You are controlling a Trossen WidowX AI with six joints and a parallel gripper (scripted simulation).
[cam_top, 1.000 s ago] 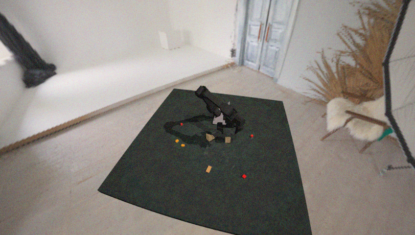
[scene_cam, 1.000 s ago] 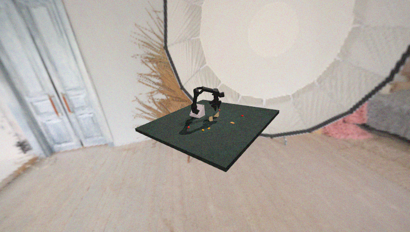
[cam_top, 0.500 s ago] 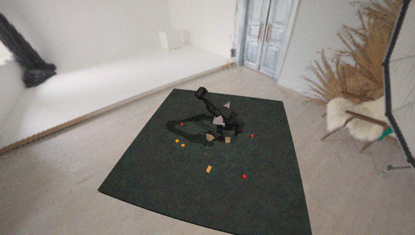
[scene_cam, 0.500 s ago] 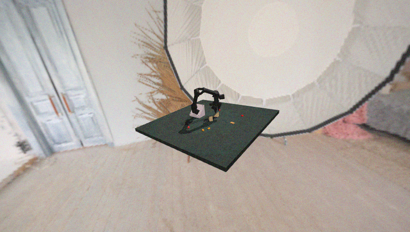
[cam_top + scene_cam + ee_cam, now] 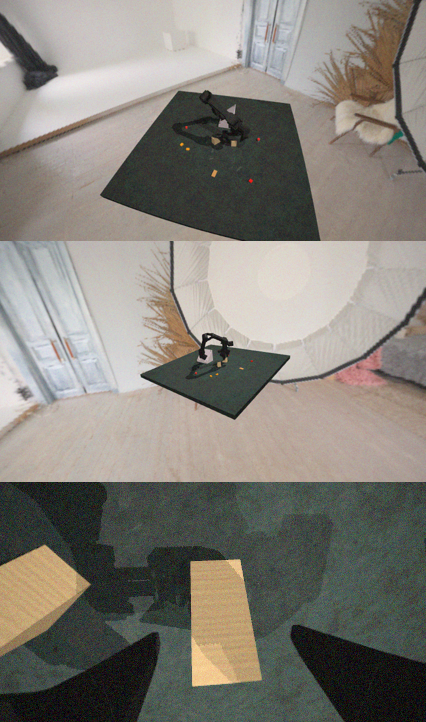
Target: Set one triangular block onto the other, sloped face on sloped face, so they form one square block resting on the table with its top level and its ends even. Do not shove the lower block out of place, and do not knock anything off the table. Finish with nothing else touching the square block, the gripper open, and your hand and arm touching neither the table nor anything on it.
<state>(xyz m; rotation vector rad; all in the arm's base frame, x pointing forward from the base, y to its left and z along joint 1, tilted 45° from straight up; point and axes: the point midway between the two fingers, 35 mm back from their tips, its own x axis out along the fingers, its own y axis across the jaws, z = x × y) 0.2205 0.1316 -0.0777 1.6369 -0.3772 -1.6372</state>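
Now: the triangular block 2 cm below my gripper tip. The rest, counted from my gripper tip: small tan piece: 29 cm ahead, 6 cm to the right, 3 cm below.
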